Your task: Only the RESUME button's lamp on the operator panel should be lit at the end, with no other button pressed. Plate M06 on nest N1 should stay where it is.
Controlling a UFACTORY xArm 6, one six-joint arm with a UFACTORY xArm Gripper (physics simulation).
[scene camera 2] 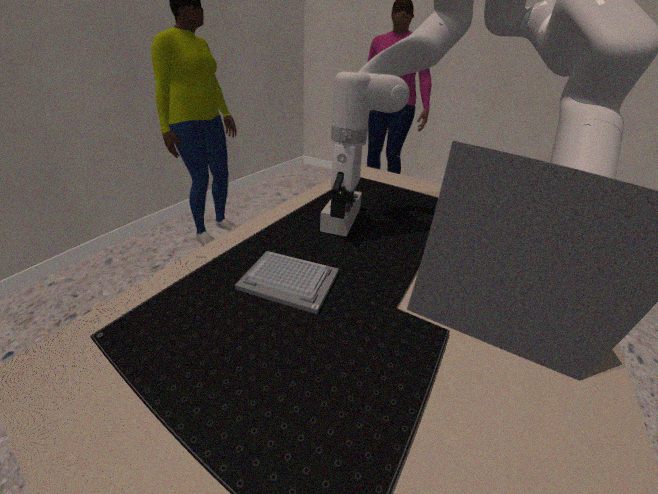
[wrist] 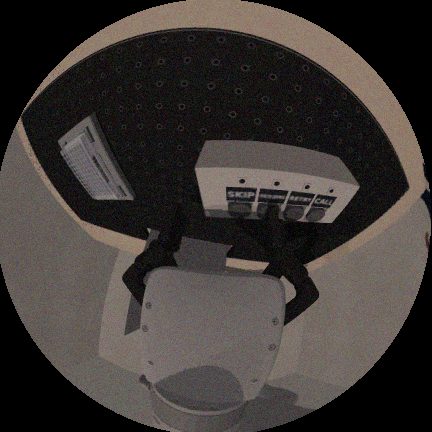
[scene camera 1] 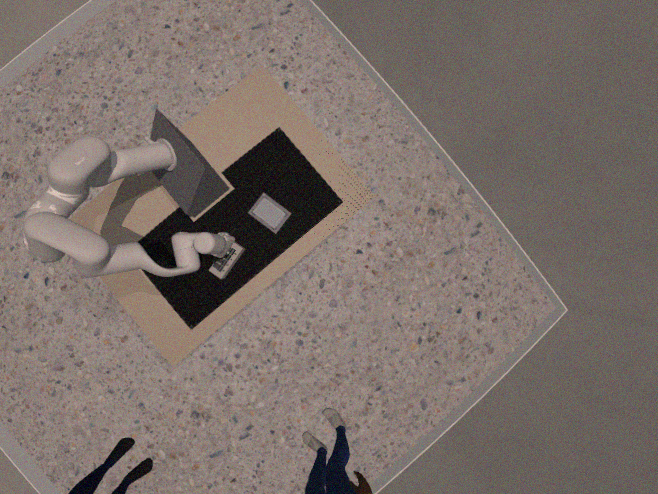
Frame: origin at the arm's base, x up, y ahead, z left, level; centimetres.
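Where they show: gripper, fingertip midpoint: (scene camera 2: 342,209) (wrist: 222,211) (scene camera 1: 230,246); arm's base, origin of the base link: (scene camera 2: 569,222) (scene camera 1: 166,154).
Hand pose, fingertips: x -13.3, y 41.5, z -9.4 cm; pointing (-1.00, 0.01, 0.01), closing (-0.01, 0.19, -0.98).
Observation:
Things, the pixels of their top centre, and the offset from my fingertips. Level surfaces: height alone.
- operator panel, middle of its top: (wrist: 286,202) (scene camera 2: 343,200) (scene camera 1: 225,259) dx -0.5, dy +2.4, dz -5.8 cm
- SKIP, middle of its top: (wrist: 239,211) dx -0.5, dy -0.2, dz -1.7 cm
- RESUME, middle of its top: (wrist: 267,213) dx -0.5, dy +0.4, dz -4.6 cm
- RETRY, middle of its top: (wrist: 293,214) dx -0.5, dy +0.9, dz -7.6 cm
- CALL, middle of its top: (wrist: 315,216) dx -0.5, dy +1.4, dz -10.5 cm
- RESUME lamp, middle of its top: (wrist: 276,183) dx -0.7, dy +4.2, dz -3.9 cm
- Plate M06, middle of its top: (scene camera 2: 288,270) (wrist: 85,174) (scene camera 1: 269,212) dx -3.4, dy +0.3, dz +22.4 cm
- nest N1, middle of its top: (scene camera 2: 288,273) (wrist: 88,170) (scene camera 1: 269,212) dx -4.3, dy +0.3, dz +22.4 cm
- black mat, its level: dx -6.1 cm
- tan table top, its level: dx -7.4 cm
The operator panel (scene camera 1: 218,272) (scene camera 2: 332,225) (wrist: 270,155) is a pale box on the black mat. In the wrist view its buttons are SKIP (wrist: 239,209), RESUME (wrist: 264,210), RETRY (wrist: 293,213) and CALL (wrist: 316,215); the small lamps above them look dark, including the RESUME lamp (wrist: 276,183). My gripper (scene camera 2: 340,204) (wrist: 222,211) is open and empty, low at the panel. Its right finger in the wrist view overlaps the RESUME button and hides part of it; contact cannot be told. Plate M06 (scene camera 1: 270,212) (scene camera 2: 289,273) (wrist: 85,167) sits flat on nest N1 (scene camera 1: 276,230) (scene camera 2: 276,300) (wrist: 92,123).
The black mat (scene camera 1: 287,164) (scene camera 2: 318,382) (wrist: 165,75) lies on a tan table top (scene camera 1: 249,101) (scene camera 2: 510,425). A large grey slanted board (scene camera 1: 186,164) (scene camera 2: 531,249) stands at the mat's inner edge, near the arm base. Two people (scene camera 2: 191,79) (scene camera 2: 395,127) stand beyond the table.

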